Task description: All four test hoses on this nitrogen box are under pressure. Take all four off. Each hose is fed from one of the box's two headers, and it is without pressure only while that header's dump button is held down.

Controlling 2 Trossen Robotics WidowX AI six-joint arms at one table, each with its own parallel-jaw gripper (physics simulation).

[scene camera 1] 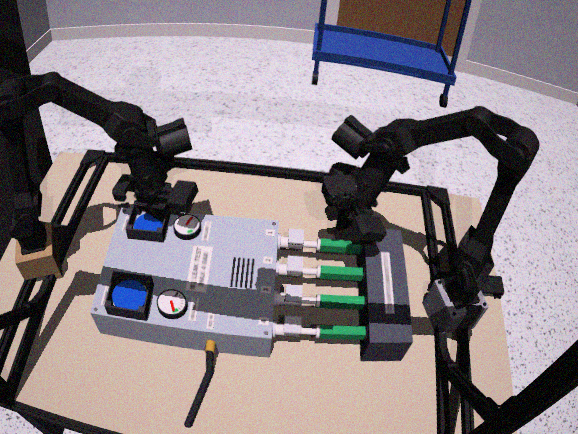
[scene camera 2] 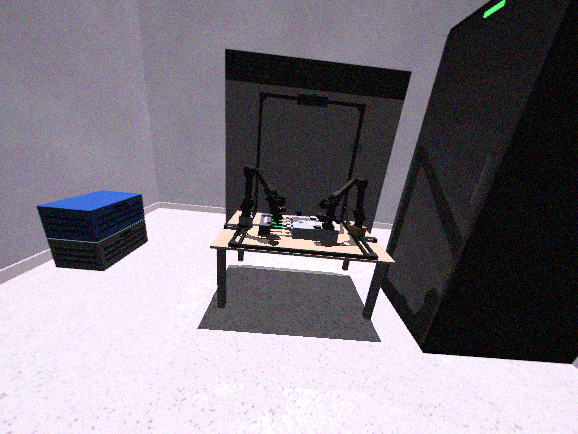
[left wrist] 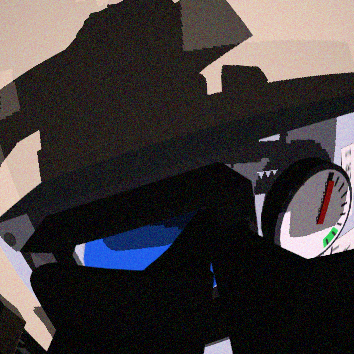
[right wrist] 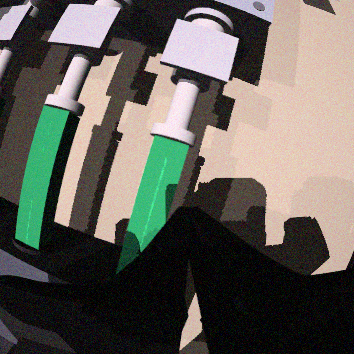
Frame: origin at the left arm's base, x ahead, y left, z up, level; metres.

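Where they show: left gripper, fingertip midpoint: (scene camera 1: 163,220) (scene camera 2: 324,228) (left wrist: 206,218); right gripper, fingertip midpoint: (scene camera 1: 337,229) (scene camera 2: 278,224) (right wrist: 186,216); left arm's base at its link origin: (scene camera 1: 33,241) (scene camera 2: 358,226); right arm's base at its link origin: (scene camera 1: 462,293) (scene camera 2: 245,215).
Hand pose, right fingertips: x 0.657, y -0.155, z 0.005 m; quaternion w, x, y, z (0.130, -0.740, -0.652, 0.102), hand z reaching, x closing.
Note:
Things, the pixels of their top centre, and the offset from my right fingertips. "spot": a spot on its surface instead.
- grey nitrogen box at a spot on its surface: (scene camera 1: 231,241) spot: dy +0.038, dx -0.211, dz -0.009 m
- far blue dump button at its top centre: (left wrist: 156,266) (scene camera 1: 149,225) dy +0.127, dx -0.368, dz -0.008 m
- far gauge at a spot on its surface: (left wrist: 312,211) (scene camera 1: 184,222) spot: dy +0.102, dx -0.292, dz +0.005 m
- far hose's at a spot on its surface: (right wrist: 158,189) spot: dy -0.011, dx -0.010, dz -0.025 m
- dark manifold block at a spot on its surface: (scene camera 1: 388,293) spot: dy -0.175, dx +0.033, dz -0.009 m
- black supply cable with a yellow tip, surface spot: (scene camera 1: 210,346) spot: dy -0.165, dx -0.316, dz -0.040 m
The grey nitrogen box (scene camera 1: 231,241) (scene camera 2: 306,223) lies on the table. It has a far blue dump button (scene camera 1: 143,224) (left wrist: 133,247) and a near blue dump button (scene camera 1: 128,294). My left gripper (scene camera 1: 150,211) (left wrist: 206,218) (scene camera 2: 329,224) is shut, with its tips down on the far button. In the left wrist view the far gauge (left wrist: 312,211) (scene camera 1: 187,226) shows its red needle away from the green mark. Four green hoses (scene camera 1: 339,245) (scene camera 1: 342,273) (scene camera 1: 342,301) (scene camera 1: 343,332) are plugged in. My right gripper (scene camera 1: 360,242) (right wrist: 186,216) (scene camera 2: 278,217) is shut and empty at the far hose's (right wrist: 158,189) outer end.
A dark manifold block (scene camera 1: 388,293) takes the hoses' outer ends. A black supply cable with a yellow tip (scene camera 1: 210,346) leaves the box's front. Black frame rails (scene camera 1: 287,173) edge the table. A blue cart (scene camera 1: 382,47) stands behind it. A blue crate stack (scene camera 2: 102,215) and a dark cabinet (scene camera 2: 459,215) stand on the floor.

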